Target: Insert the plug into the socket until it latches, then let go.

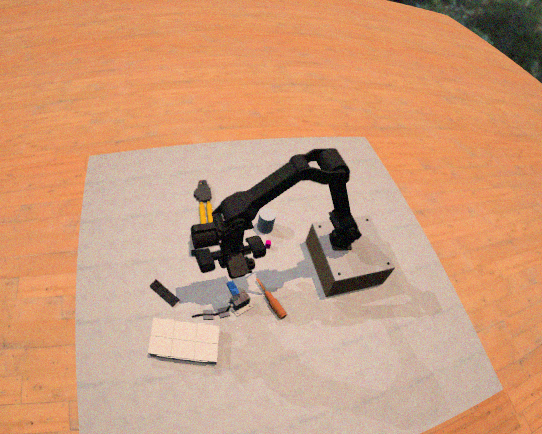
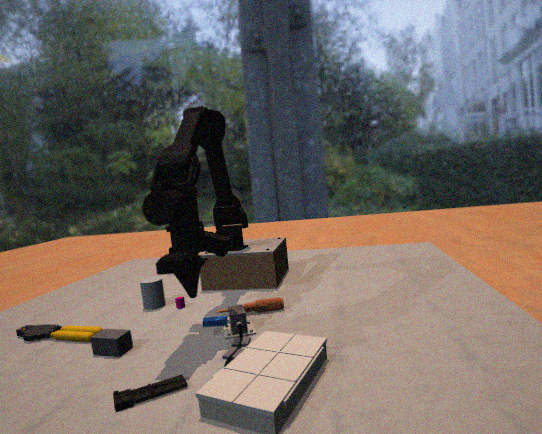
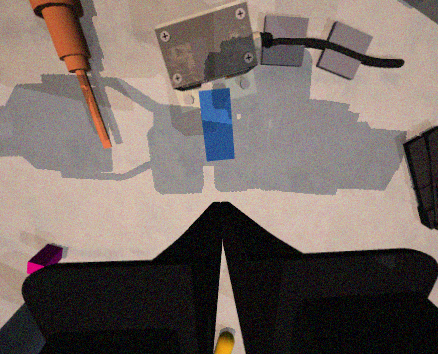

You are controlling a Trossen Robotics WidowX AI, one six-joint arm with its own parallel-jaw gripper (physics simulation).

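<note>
The socket, a grey metal box with screws in its top, stands on a pale base plate, with a black cable at one side. The blue plug lies in line with the socket's front, its near end sticking out. Its other end meets or nearly meets the socket face; how deep it sits cannot be told. My gripper is shut and empty, with its fingertips together. It hangs above the mat, apart from the plug's free end.
An orange screwdriver lies beside the socket. A white tiled block and a black bar are nearby. A magenta cube, a grey cylinder, pliers and a dark block stand farther off.
</note>
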